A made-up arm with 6 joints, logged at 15 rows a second.
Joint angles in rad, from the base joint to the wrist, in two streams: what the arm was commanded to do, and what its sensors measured. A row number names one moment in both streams.
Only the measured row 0 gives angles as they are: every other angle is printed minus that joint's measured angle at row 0.
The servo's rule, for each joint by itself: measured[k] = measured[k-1] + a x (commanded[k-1-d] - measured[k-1]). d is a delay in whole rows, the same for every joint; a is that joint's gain. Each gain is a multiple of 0.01, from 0.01 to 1. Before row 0 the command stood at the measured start. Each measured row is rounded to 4 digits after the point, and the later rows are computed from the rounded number. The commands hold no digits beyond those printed.
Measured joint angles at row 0:
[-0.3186 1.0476 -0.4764 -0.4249 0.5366 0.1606]
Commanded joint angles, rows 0 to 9:
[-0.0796 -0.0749 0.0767 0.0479 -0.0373 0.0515]
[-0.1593 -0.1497 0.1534 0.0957 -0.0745 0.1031]
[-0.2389 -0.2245 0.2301 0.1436 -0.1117 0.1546]
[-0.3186 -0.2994 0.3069 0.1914 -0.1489 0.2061]
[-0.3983 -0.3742 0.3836 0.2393 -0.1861 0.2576]
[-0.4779 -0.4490 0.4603 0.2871 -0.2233 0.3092]
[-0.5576 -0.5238 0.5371 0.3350 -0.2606 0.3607]
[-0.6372 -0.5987 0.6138 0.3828 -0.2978 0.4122]
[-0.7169 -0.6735 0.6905 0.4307 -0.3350 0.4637]
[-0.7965 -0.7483 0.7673 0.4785 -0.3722 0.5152]
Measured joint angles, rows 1 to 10:
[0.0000 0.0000 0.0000 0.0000 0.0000 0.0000]
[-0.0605 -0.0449 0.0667 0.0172 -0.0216 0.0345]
[-0.1356 -0.1078 0.1421 0.0455 -0.0523 0.0805]
[-0.2141 -0.1778 0.2187 0.0808 -0.0868 0.1301]
[-0.2935 -0.2508 0.2954 0.1206 -0.1228 0.1810]
[-0.3731 -0.3248 0.3721 0.1633 -0.1595 0.2323]
[-0.4527 -0.3993 0.4488 0.2079 -0.1965 0.2838]
[-0.5324 -0.4740 0.5256 0.2537 -0.2337 0.3353]
[-0.6120 -0.5488 0.6023 0.3002 -0.2709 0.3868]
[-0.6917 -0.6236 0.6790 0.3472 -0.3081 0.4383]
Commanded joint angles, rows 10 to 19:
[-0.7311 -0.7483 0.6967 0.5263 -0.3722 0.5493]
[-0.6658 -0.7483 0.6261 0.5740 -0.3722 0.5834]
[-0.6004 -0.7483 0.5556 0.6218 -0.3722 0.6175]
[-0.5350 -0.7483 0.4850 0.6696 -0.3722 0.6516]
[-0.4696 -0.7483 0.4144 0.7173 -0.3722 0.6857]
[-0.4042 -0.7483 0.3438 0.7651 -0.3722 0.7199]
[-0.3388 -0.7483 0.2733 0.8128 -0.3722 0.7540]
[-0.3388 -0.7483 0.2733 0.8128 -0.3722 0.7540]
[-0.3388 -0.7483 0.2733 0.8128 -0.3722 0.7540]
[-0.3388 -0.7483 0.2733 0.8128 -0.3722 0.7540]
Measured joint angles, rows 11 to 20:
[-0.7713 -0.6984 0.7558 0.3945 -0.3453 0.4898]
[-0.7407 -0.7283 0.7044 0.4419 -0.3609 0.5297]
[-0.6838 -0.7403 0.6363 0.4895 -0.3675 0.5657]
[-0.6204 -0.7451 0.5661 0.5371 -0.3702 0.6004]
[-0.5555 -0.7470 0.4955 0.5848 -0.3714 0.6347]
[-0.4902 -0.7478 0.4249 0.6325 -0.3719 0.6689]
[-0.4248 -0.7481 0.3543 0.6802 -0.3721 0.7031]
[-0.3594 -0.7482 0.2838 0.7279 -0.3722 0.7372]
[-0.3437 -0.7483 0.2747 0.7585 -0.3722 0.7485]
[-0.3400 -0.7483 0.2735 0.7780 -0.3722 0.7522]

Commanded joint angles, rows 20 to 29:
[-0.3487 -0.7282 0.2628 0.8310 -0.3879 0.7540]
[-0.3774 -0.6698 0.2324 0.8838 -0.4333 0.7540]
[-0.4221 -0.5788 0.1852 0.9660 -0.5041 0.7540]
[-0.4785 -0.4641 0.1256 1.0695 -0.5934 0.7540]
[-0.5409 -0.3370 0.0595 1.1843 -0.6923 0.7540]
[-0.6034 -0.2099 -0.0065 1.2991 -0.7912 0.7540]
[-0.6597 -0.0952 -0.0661 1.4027 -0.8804 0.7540]
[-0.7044 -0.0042 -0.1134 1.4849 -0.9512 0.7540]
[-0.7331 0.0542 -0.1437 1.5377 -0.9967 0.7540]
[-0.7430 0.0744 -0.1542 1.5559 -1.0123 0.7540]
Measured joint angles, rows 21 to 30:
[-0.3391 -0.7483 0.2733 0.7905 -0.3722 0.7534]
[-0.3464 -0.7362 0.2642 0.8051 -0.3813 0.7538]
[-0.3700 -0.6964 0.2365 0.8334 -0.4115 0.7539]
[-0.4096 -0.6258 0.1919 0.8811 -0.4652 0.7540]
[-0.4620 -0.5288 0.1342 0.9489 -0.5396 0.7540]
[-0.5220 -0.4137 0.0692 1.0336 -0.6282 0.7540]
[-0.5839 -0.2914 0.0033 1.1292 -0.7227 0.7540]
[-0.6415 -0.1737 -0.0571 1.2277 -0.8142 0.7540]
[-0.6893 -0.0720 -0.1061 1.3203 -0.8937 0.7540]
[-0.7226 0.0037 -0.1388 1.3986 -0.9534 0.7540]

